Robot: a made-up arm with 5 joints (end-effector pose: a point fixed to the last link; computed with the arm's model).
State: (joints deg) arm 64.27 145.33 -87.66 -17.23 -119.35
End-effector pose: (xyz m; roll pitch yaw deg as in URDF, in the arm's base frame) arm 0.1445 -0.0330 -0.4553 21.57 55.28 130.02
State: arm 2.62 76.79 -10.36 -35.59 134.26
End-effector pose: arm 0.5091 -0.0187 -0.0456 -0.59 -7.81 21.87
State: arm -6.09 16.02 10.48 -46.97 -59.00
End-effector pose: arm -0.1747 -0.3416 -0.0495 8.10 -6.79 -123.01
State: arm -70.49 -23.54 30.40 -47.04 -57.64
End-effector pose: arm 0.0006 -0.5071 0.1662 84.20 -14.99 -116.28
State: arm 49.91 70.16 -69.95 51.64 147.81
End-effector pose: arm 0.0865 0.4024 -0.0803 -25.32 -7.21 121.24
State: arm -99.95 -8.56 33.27 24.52 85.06
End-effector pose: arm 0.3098 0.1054 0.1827 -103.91 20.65 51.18
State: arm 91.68 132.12 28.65 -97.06 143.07
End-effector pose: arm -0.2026 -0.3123 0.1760 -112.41 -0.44 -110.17
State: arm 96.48 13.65 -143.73 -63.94 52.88
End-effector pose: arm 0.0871 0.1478 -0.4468 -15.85 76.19 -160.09
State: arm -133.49 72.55 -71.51 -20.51 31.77
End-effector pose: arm -0.2497 -0.3347 0.4076 -151.88 -7.40 -112.37
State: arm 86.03 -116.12 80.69 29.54 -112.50
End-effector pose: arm 0.4344 -0.0196 -0.3374 26.45 1.27 10.41
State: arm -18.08 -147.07 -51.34 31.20 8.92
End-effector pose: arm -0.2739 -0.0979 0.0076 42.07 -12.19 175.43
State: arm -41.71 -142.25 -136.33 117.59 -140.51
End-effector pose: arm -0.2482 -0.1918 -0.0958 115.55 53.14 145.34
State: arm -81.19 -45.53 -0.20 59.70 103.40
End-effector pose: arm 0.1210 -0.1694 -0.2056 71.79 60.14 -105.78
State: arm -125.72 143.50 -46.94 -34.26 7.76
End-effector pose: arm 0.2874 -0.1900 0.1589 -153.30 32.74 -19.98
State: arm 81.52 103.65 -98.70 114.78 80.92
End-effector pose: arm 0.1463 0.2885 -0.3490 -13.17 17.67 103.67
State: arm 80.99 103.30 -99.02 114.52 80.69
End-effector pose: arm 0.1543 0.2905 -0.3443 -14.26 17.42 103.02
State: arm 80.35 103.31 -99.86 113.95 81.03
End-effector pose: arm 0.1639 0.2906 -0.3412 -15.81 17.72 102.52
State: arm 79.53 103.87 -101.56 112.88 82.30
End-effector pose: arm 0.1762 0.2880 -0.3406 -18.15 18.92 102.27
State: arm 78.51 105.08 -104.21 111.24 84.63
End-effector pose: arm 0.1917 0.2820 -0.3427 -21.35 21.20 102.20
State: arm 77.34 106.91 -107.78 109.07 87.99
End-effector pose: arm 0.2099 0.2724 -0.3472 -25.31 24.59 102.24
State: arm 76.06 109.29 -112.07 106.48 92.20
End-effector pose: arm 0.2306 0.2589 -0.3534 -29.83 29.04 102.24
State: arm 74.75 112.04 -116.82 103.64 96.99
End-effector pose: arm 0.2525 0.2421 -0.3603 -34.66 34.31 102.04
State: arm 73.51 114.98 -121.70 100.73 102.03
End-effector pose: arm 0.2746 0.2225 -0.3671 -39.53 40.06 101.51
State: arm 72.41 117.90 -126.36 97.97 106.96
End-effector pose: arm 0.2952 0.2015 -0.3732 -44.20 45.86 100.64
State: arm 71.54 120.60 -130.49 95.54 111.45
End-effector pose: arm 0.3129 0.1805 -0.3783 -48.40 51.27 99.52
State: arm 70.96 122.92 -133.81 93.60 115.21
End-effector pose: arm 0.3262 0.1613 -0.3830 -51.76 55.93 98.42
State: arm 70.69 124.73 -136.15 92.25 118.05
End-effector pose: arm 0.3342 0.1451 -0.3877 -53.88 59.54 97.75
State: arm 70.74 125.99 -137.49 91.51 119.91
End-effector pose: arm 0.3367 0.1329 -0.3930 -54.42 62.02 97.91
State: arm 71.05 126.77 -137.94 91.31 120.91
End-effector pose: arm 0.3342 0.1243 -0.3993 -53.35 63.49 99.07
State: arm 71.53 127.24 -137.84 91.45 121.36
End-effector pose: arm 0.3284 0.1182 -0.4061 -51.19 64.28 100.96
